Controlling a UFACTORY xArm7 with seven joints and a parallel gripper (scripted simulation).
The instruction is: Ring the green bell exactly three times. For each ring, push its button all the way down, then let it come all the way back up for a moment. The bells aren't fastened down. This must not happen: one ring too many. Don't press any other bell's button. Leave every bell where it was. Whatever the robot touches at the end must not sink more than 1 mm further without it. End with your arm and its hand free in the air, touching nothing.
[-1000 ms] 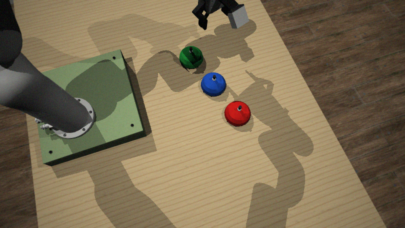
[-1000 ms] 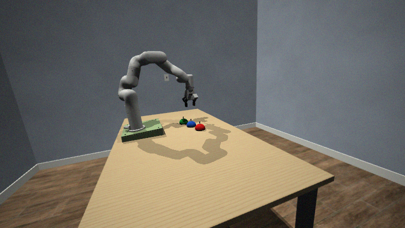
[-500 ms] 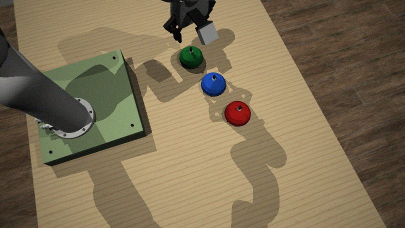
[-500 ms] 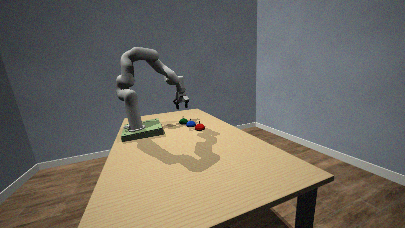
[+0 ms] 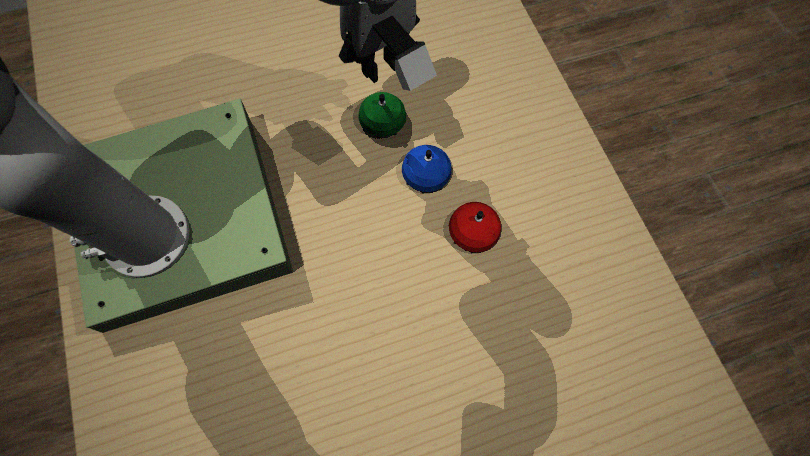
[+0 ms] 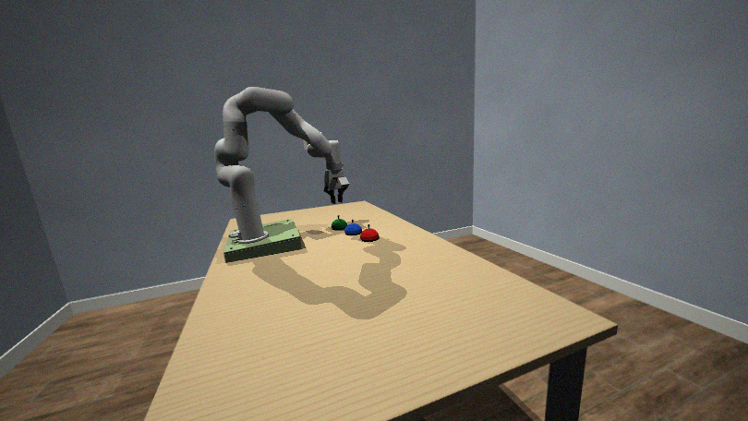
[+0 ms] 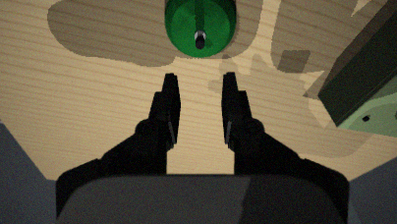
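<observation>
Right now the green bell is 110 mm below my hand. Round my hand: red bell (80 mm ahead, 250 mm to the right, 110 mm below); blue bell (40 mm ahead, 120 mm to the right, 110 mm below).
</observation>
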